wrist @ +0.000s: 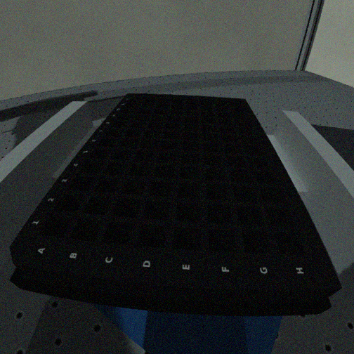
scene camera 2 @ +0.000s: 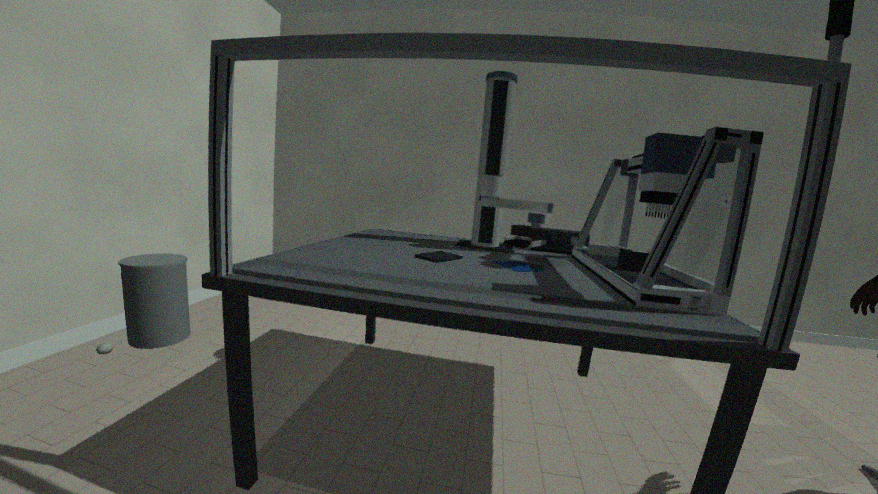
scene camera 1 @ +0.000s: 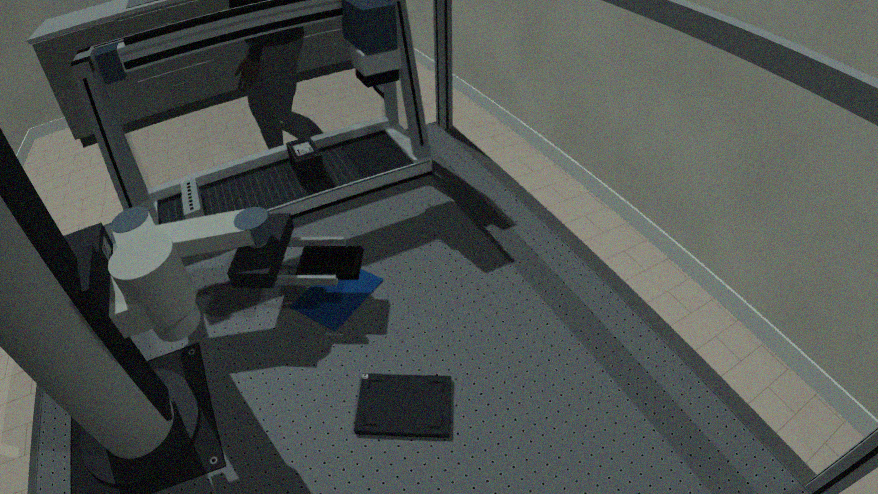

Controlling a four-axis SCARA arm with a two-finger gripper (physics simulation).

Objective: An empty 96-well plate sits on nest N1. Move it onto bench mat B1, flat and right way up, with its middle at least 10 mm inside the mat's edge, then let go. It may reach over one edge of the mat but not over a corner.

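Frame: origin at the arm's base, x ahead, y left, z up, level; metres.
Where they show: gripper, fingertip midpoint: [scene camera 2: 517, 242] [scene camera 1: 340, 260]; arm's base, link origin: [scene camera 2: 484, 248] [scene camera 1: 142, 427].
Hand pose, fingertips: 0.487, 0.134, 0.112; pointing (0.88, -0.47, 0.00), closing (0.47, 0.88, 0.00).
Things, the pixels of their top centre, and the offset from my fingertips, as dx, dy, dz. "spot": a spot on its surface instead. Level surfaces: height alone.
- black 96-well plate, top centre: [scene camera 1: 329, 259] [scene camera 2: 520, 241] -0.021, +0.011, +0.002
- blue bench mat B1, surface height: dz -0.097
- Nest N1, top centre: [scene camera 1: 403, 402] [scene camera 2: 439, 254] -0.007, -0.304, -0.084
- blue head, surface spot: [scene camera 1: 370, 27] spot: +0.226, +0.331, +0.345
- perforated table, surface height: dz -0.099
The black 96-well plate [scene camera 1: 331, 262] [wrist: 185, 190] is held level and right way up, its lettered wells facing up. My gripper [scene camera 1: 340, 260] [wrist: 182, 120] is shut on it, one pale finger along each long side. The blue bench mat B1 [scene camera 1: 336, 314] [scene camera 2: 520, 267] [wrist: 131, 320] lies turned at an angle to the plate. The plate is raised above the table, over or beside the mat's back part in scene camera 1; the exact overlap and the gap are hard to judge. Nest N1 [scene camera 1: 405, 406] [scene camera 2: 438, 256] is a dark, empty block at the front.
A framed gantry with a dark ribbed deck [scene camera 1: 374, 156] and a blue head [scene camera 1: 370, 27] [scene camera 2: 672, 153] stands behind the arm's work area. The arm's thick column [scene camera 1: 73, 319] [scene camera 2: 500, 129] rises at the left in scene camera 1. Dark shadows cross the perforated table [scene camera 1: 521, 380].
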